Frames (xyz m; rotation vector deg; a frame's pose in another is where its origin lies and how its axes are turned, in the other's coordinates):
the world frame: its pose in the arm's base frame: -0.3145 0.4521 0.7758 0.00 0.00 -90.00
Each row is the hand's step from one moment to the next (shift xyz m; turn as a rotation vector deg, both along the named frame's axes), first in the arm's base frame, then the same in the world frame.
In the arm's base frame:
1: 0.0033 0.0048 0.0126 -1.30 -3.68 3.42
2: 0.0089 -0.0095 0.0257 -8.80 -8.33 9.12
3: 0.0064 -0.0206 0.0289 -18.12 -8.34 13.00
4: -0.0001 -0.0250 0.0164 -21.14 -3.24 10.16
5: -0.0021 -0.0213 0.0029 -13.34 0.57 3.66
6: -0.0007 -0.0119 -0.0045 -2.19 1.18 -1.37
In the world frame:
1: -0.0048 0.0033 0.0126 3.68 -1.30 3.42
2: 0.0095 0.0089 0.0257 8.33 -8.80 9.12
3: 0.0206 0.0064 0.0289 8.34 -18.12 13.00
4: 0.0250 -0.0001 0.0164 3.24 -21.14 10.16
5: 0.0213 -0.0021 0.0029 -0.57 -13.34 3.66
6: 0.0119 -0.0007 -0.0045 -1.18 -2.19 -1.37

